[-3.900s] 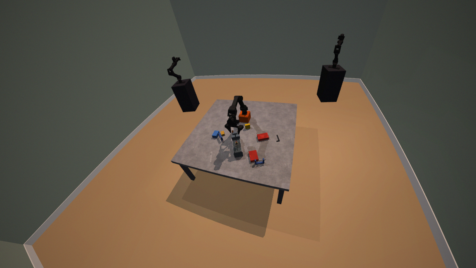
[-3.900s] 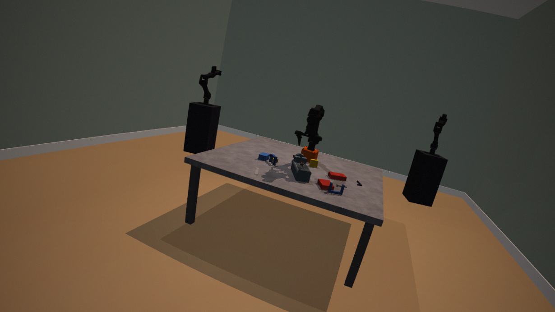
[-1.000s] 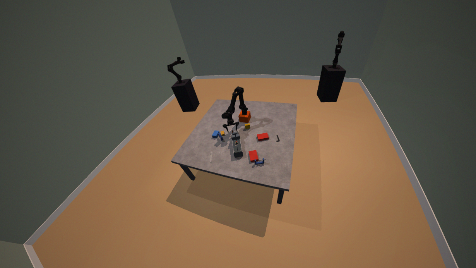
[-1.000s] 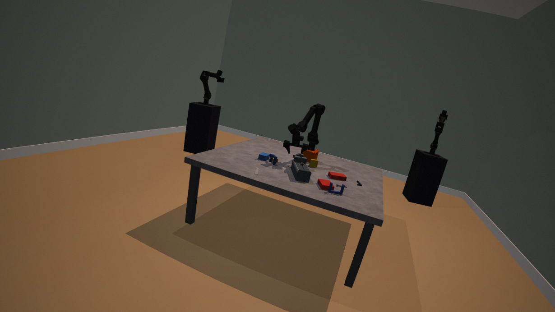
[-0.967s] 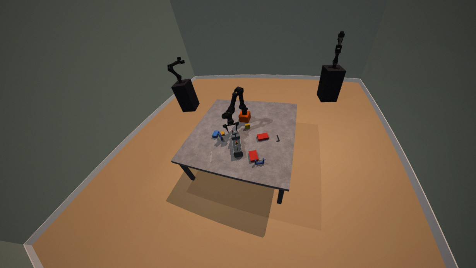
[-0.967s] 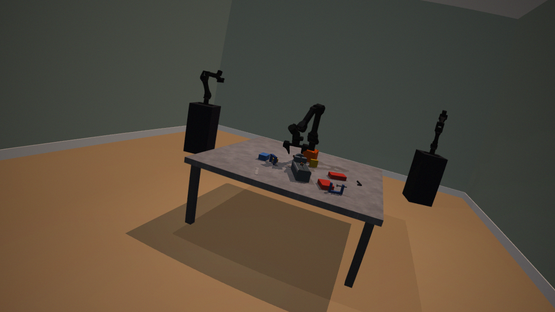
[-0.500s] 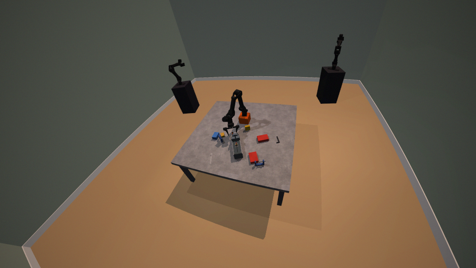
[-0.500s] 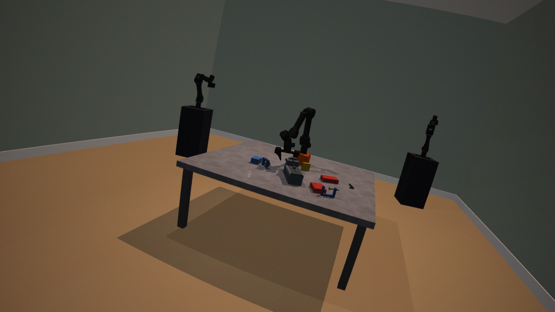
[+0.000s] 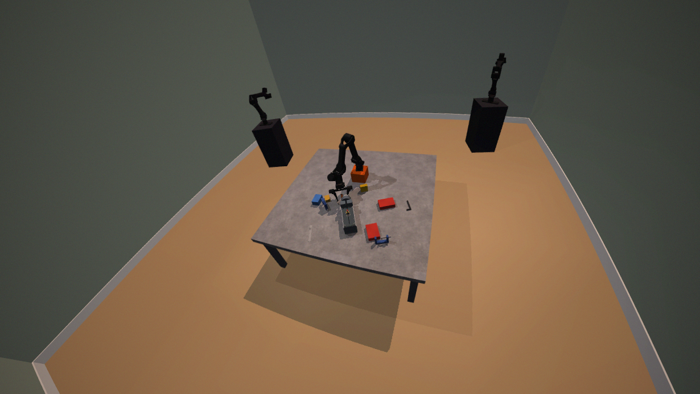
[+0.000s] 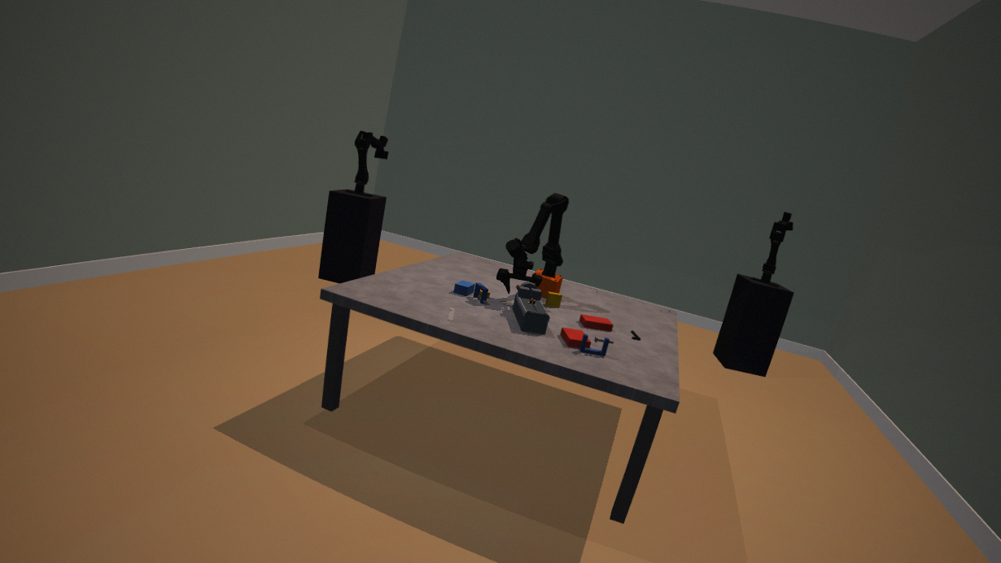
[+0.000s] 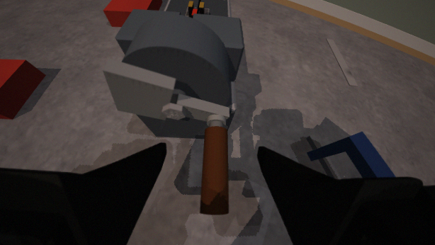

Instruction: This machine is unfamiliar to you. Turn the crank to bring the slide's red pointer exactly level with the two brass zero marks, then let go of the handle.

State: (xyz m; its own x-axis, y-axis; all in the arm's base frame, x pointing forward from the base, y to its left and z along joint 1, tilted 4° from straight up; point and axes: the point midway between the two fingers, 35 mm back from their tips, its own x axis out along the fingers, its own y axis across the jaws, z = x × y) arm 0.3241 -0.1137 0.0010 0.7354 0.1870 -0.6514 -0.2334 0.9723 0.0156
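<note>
My gripper tip is now 140 mm short of the red pointer, 60 mm to the right of it and 30 mm below it. From my gripper tip the other things lie so: yellow cube 170 mm behind, 150 mm to the left, 30 mm below; then blue block 230 mm to the right, 50 mm behind, 40 mm below; then brown crank handle 20 mm behind, 20 mm above.
</note>
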